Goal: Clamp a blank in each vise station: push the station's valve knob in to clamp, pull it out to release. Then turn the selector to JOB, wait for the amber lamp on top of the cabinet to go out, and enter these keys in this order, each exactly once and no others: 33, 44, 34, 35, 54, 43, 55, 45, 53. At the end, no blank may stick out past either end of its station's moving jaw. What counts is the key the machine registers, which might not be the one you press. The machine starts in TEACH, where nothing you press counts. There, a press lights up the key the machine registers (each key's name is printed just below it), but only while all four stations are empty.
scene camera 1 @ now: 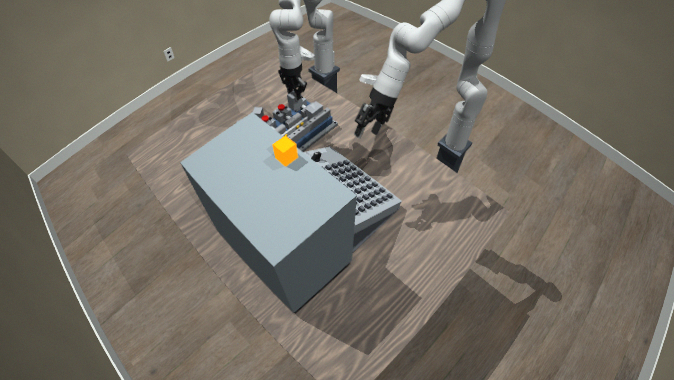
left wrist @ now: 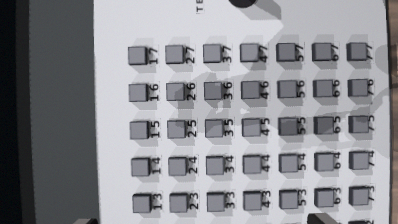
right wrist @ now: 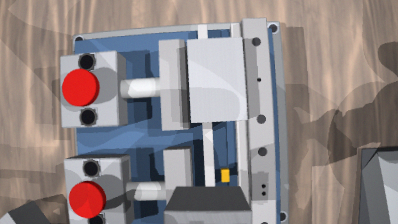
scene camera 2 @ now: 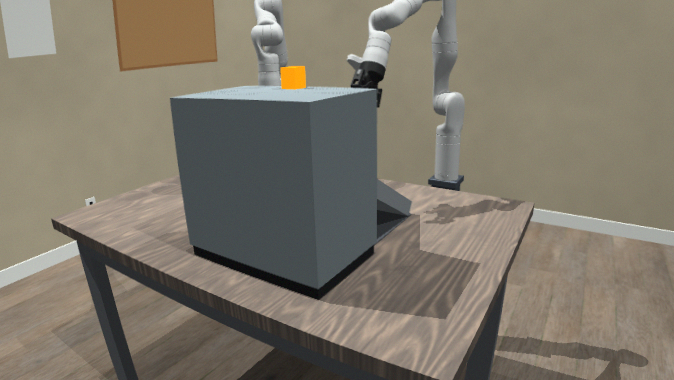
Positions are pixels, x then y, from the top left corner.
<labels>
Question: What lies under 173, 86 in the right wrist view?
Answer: A moving jaw.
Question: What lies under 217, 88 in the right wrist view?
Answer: A grey blank.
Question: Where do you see a red valve knob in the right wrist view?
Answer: At 85, 195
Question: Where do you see a red valve knob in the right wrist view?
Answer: At 80, 87
</labels>
